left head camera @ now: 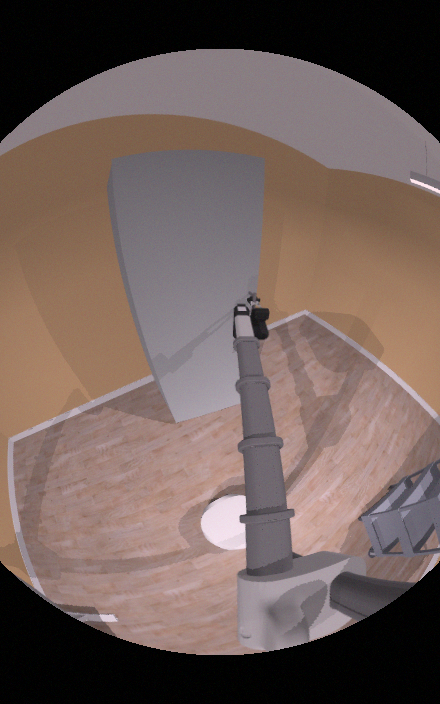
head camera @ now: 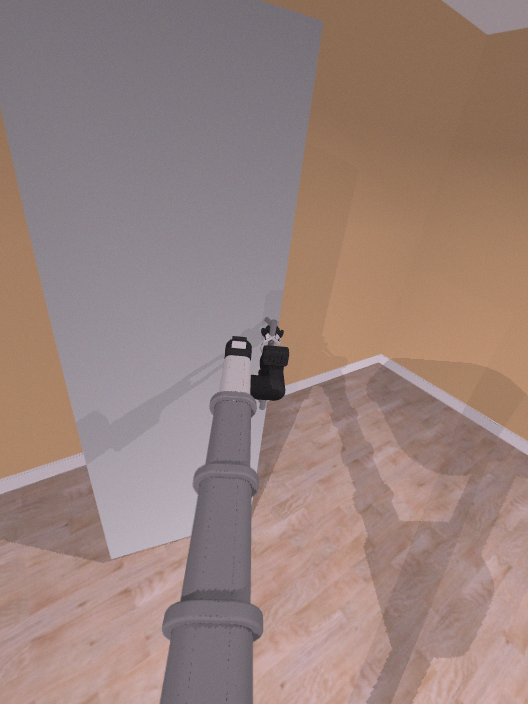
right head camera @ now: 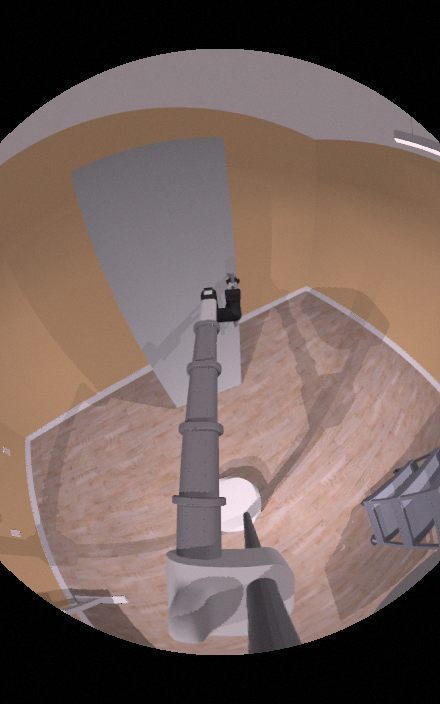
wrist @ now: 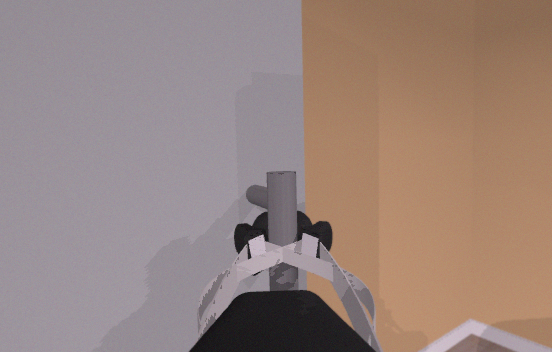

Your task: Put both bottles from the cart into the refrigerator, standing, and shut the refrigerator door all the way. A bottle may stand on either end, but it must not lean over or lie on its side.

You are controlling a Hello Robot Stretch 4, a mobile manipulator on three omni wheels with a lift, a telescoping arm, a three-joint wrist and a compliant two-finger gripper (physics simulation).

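Pixels of known places: gripper, fingertip midpoint: (left head camera: 252, 297) (head camera: 272, 329) (right head camera: 232, 278) (wrist: 281, 230); robot's base, origin of the base link: (left head camera: 231, 520) (right head camera: 231, 502).
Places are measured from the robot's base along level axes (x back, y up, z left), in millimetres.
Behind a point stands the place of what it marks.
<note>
The tall grey refrigerator door (head camera: 164, 227) @(x -921, y 1368, z 199 mm) (left head camera: 186, 233) @(x -917, y 1432, z 208 mm) (right head camera: 160, 218) @(x -931, y 1456, z 171 mm) (wrist: 125, 100) @(x -992, y 1175, z 2 mm) stands ahead against the tan wall. No opening to the inside shows, and I cannot tell whether the door is fully shut. Its upright bar handle (wrist: 281, 200) @(x -963, y 1107, z -101 mm) is near the right edge. My gripper (head camera: 272, 332) @(x -1013, y 1076, z -104 mm) (left head camera: 253, 300) @(x -1013, y 1076, z -104 mm) (right head camera: 232, 280) @(x -1013, y 1076, z -104 mm) (wrist: 281, 230) @(x -1013, y 1076, z -104 mm) is shut on this handle, with one black fingertip pad on each side. The grey cart (left head camera: 383, 529) @(x 422, y 121, z -1182 mm) (right head camera: 386, 519) @(x 453, y 122, z -1180 mm) is at the lower right in both side head views, partly cut off. No bottle shows in these views.
My extended arm (head camera: 221, 540) @(x -284, y 1187, z -2 mm) (left head camera: 263, 467) @(x -170, y 1190, z 3 mm) (right head camera: 199, 456) @(x -161, y 1190, z -5 mm) reaches across the wood floor to the door. A white round disc (left head camera: 223, 521) @(x -8, y 187, z 59 mm) (right head camera: 240, 503) @(x -4, y 187, z -68 mm) is low beside the arm. Walls meet in a corner right of the refrigerator. A white bar (right head camera: 111, 599) lies at lower left.
</note>
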